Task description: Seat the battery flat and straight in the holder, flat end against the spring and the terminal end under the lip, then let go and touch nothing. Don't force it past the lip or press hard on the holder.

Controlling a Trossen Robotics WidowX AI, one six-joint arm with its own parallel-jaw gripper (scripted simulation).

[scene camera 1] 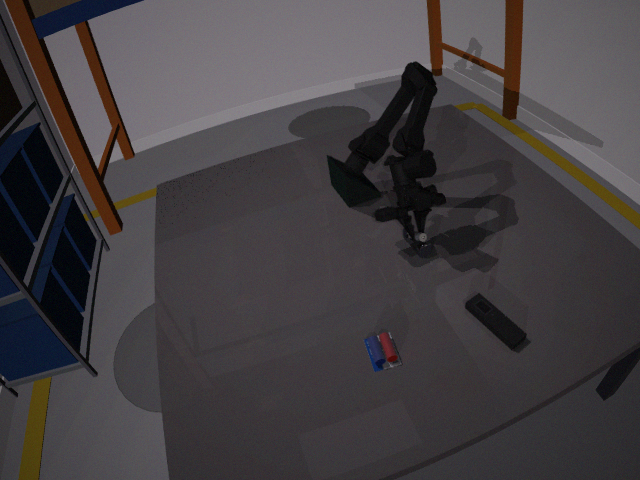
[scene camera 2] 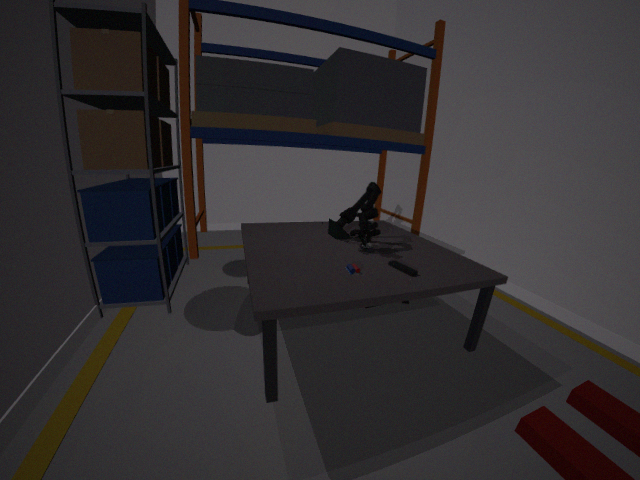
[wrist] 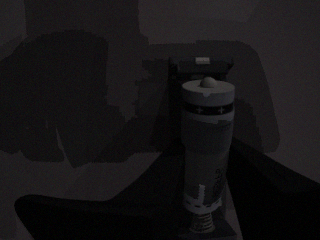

Labels:
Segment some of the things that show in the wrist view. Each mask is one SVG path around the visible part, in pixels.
My gripper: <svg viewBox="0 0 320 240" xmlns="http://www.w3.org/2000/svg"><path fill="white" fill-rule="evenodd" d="M232 137L231 144L229 144L228 168L225 179L227 179L228 188L231 191L232 203L235 205L243 240L320 240L320 184L301 175L301 173L292 171L291 168L284 167L283 164L277 163L276 160L272 160L271 157L264 155L263 152L260 153L257 149L248 147L248 144L245 144L244 141ZM185 145L181 143L181 137L175 137L167 145L167 148L161 152L161 155L157 157L155 163L145 169L145 172L139 179L133 180L129 187L124 188L121 193L117 193L112 199L92 201L61 199L61 197L45 195L24 195L15 201L17 216L19 216L21 223L25 225L25 228L27 228L27 231L31 233L35 240L176 240L177 233L179 233L181 201L183 201L183 188L185 184Z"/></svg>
A pale battery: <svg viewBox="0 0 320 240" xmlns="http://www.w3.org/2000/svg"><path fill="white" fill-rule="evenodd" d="M213 77L205 77L203 80L191 80L184 83L183 103L181 103L181 143L185 145L185 184L183 188L183 201L181 203L183 203L185 208L188 208L189 212L199 213L199 215L215 211L219 207L221 196L223 196L225 176L227 176L229 144L231 144L233 116L235 116L235 105L233 105L235 85L215 80Z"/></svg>

